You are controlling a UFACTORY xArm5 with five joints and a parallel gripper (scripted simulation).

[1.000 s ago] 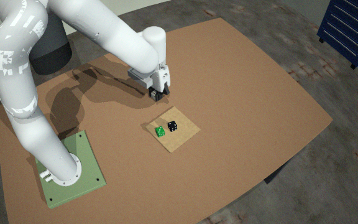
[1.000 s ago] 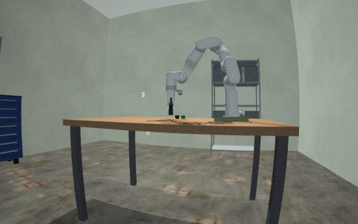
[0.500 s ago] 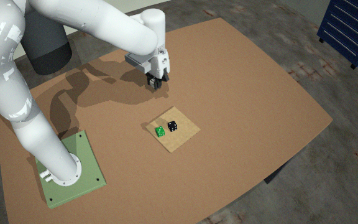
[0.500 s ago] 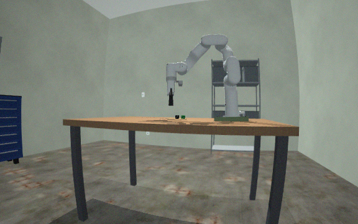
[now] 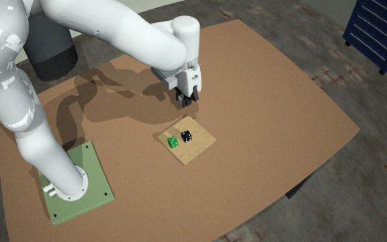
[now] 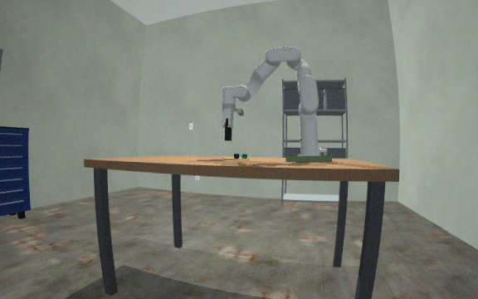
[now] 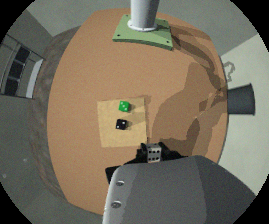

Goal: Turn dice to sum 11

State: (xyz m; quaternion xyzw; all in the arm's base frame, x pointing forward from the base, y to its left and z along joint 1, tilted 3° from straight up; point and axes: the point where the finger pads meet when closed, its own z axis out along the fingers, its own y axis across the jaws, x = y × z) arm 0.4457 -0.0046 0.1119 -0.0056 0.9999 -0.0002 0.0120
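My hand is 4 cm past the black die, 6 cm to the left of it and 11 cm above it. Round my hand: tan mat (4 cm behind, 6 cm to the right, 12 cm below); then green die (9 cm behind, 5 cm to the right, 11 cm below); then white die (1 cm below).
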